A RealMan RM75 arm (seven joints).
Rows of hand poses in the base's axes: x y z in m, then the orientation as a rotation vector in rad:
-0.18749 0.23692 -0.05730 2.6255 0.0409 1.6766
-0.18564 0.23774 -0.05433 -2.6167 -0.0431 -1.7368
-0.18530 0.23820 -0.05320 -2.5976 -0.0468 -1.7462
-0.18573 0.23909 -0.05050 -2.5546 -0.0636 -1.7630
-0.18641 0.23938 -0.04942 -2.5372 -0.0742 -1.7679
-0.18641 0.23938 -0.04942 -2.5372 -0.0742 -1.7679
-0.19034 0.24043 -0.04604 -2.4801 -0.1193 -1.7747
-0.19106 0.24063 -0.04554 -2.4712 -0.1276 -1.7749
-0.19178 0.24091 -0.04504 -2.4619 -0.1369 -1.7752
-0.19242 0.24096 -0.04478 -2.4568 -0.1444 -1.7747
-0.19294 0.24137 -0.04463 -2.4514 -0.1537 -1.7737
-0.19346 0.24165 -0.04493 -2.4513 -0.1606 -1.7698
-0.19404 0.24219 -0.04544 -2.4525 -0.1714 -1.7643
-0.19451 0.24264 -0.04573 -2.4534 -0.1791 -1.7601
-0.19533 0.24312 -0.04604 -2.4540 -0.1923 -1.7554
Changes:
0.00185 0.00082 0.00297 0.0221 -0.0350 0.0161
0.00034 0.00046 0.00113 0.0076 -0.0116 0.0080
-0.00043 0.00089 0.00270 0.0156 -0.0241 0.0237
-0.00068 0.00029 0.00108 0.0055 -0.0089 0.0121
0.00000 0.00000 0.00000 0.0000 0.0000 0.0000
-0.00393 0.00105 0.00338 0.0175 -0.0248 0.0482
-0.00072 0.00020 0.00050 0.0024 -0.0035 0.0085
-0.00072 0.00028 0.00050 0.0022 -0.0037 0.0091
-0.00064 0.00005 0.00026 0.0005 -0.0018 0.0065
-0.00052 0.00041 0.00015 0.0001 -0.0017 0.0077
-0.00052 0.00028 -0.00030 -0.0012 0.0019 0.0050
-0.00058 0.00054 -0.00051 -0.0031 0.0031 0.0069
-0.00047 0.00045 -0.00029 -0.0022 0.0024 0.0050
-0.00082 0.00048 -0.00031 -0.0042 0.0023 0.0080

